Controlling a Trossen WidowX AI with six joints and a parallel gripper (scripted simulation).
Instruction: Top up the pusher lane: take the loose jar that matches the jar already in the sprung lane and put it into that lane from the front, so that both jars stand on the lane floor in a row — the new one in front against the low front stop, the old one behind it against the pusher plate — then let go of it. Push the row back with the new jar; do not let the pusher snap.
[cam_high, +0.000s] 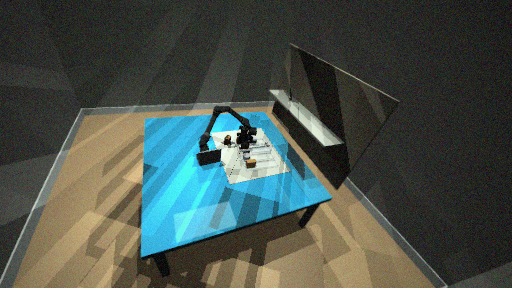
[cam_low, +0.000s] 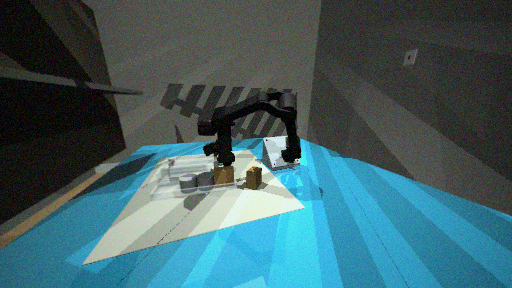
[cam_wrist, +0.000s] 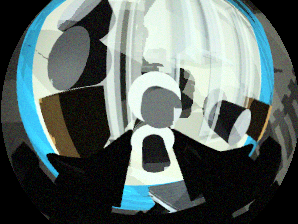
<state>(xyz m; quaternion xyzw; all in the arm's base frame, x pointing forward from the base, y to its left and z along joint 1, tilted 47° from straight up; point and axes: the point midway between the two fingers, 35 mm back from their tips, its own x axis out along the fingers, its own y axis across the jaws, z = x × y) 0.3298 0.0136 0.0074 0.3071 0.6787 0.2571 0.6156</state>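
Right now my gripper tip is 6 cm short of the cream mat, 3 cm to the left of it and 3 cm above it. The rest, counted from my gripper tip: pusher lane: 14 cm ahead, 4 cm to the right, 1 cm below.
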